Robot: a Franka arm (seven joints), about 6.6 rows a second.
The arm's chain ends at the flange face. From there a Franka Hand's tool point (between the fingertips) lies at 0.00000 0.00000 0.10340 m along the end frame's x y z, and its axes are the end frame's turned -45 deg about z.
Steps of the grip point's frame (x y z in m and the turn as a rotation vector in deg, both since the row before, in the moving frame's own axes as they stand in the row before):
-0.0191, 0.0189, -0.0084, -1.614, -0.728, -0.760
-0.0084, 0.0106, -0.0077, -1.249, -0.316, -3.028
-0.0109, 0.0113, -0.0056, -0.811, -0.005, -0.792
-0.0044, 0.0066, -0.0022, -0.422, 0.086, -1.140
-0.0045, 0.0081, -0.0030, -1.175, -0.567, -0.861
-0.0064, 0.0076, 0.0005, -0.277, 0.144, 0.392
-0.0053, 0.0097, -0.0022, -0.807, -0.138, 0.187
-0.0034, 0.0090, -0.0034, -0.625, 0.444, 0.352
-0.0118, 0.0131, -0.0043, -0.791, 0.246, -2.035
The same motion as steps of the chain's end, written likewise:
-0.0013, 0.0239, -0.0084, -1.656, 0.626, -0.760
0.0003, 0.0115, -0.0077, -1.107, 0.660, -3.028
-0.0008, 0.0147, -0.0056, -0.577, 0.570, -0.792
0.0009, 0.0074, -0.0022, -0.238, 0.359, -1.140
0.0018, 0.0067, -0.0030, -1.232, 0.430, -0.861
0.0003, 0.0097, 0.0005, -0.094, 0.298, 0.392
0.0023, 0.0094, -0.0022, -0.668, 0.473, 0.187
0.0026, 0.0085, -0.0034, -0.128, 0.756, 0.352
-0.0004, 0.0169, -0.0043, -0.385, 0.733, -2.035

